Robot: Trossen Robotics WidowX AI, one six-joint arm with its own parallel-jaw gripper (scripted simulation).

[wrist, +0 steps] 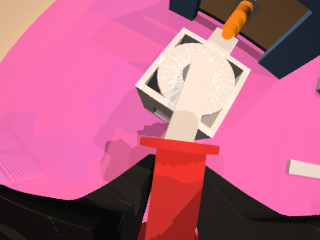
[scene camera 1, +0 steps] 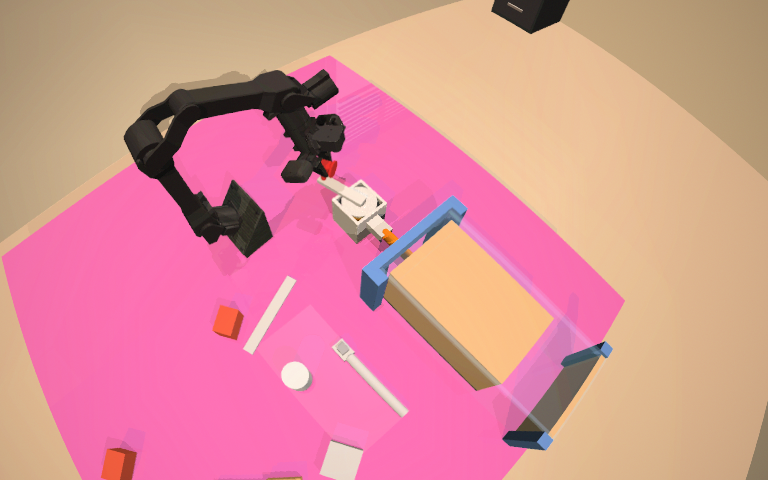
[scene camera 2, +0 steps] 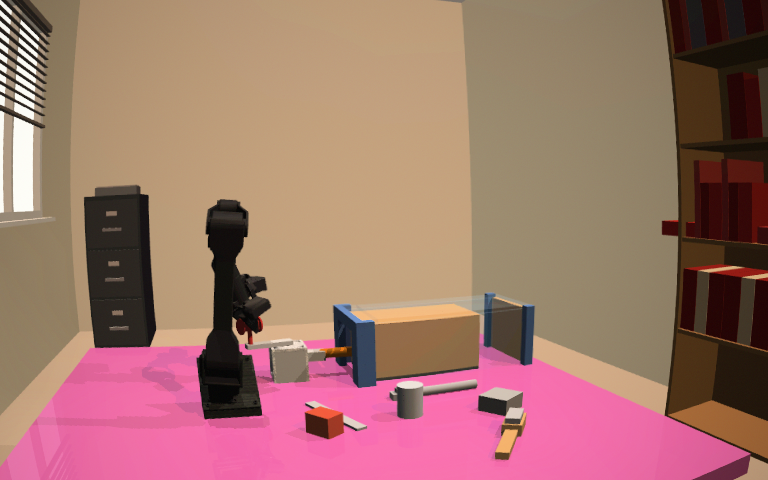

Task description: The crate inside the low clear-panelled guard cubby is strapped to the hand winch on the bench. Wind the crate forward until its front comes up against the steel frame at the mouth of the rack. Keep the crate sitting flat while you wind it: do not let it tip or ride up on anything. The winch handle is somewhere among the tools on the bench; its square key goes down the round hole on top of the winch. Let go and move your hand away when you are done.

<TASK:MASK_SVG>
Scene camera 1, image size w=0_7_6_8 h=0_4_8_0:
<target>gripper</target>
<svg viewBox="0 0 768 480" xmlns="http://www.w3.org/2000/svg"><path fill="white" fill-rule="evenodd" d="M339 115L336 113L318 115L317 118L309 116L306 123L299 128L283 133L285 138L290 137L295 144L293 150L300 151L297 160L289 160L281 172L281 177L285 183L304 184L308 181L312 172L319 174L323 178L328 177L321 161L322 159L332 161L331 152L340 152L346 137L344 133L346 125L343 125Z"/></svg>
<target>flat grey bar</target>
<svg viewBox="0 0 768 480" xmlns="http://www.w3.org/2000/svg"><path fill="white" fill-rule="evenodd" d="M297 280L289 276L286 277L286 280L284 280L279 291L275 294L274 299L269 304L243 350L254 355L274 317L278 314L279 309L289 296Z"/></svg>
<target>red block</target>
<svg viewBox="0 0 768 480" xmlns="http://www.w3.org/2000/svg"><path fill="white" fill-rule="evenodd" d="M220 305L212 331L219 336L237 341L244 315L237 309Z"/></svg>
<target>grey socket bar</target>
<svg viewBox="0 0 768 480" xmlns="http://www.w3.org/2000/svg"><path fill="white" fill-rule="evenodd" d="M331 347L342 361L347 361L359 373L359 376L401 418L409 412L380 383L375 375L355 357L353 349L346 344L343 338Z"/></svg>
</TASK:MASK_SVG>
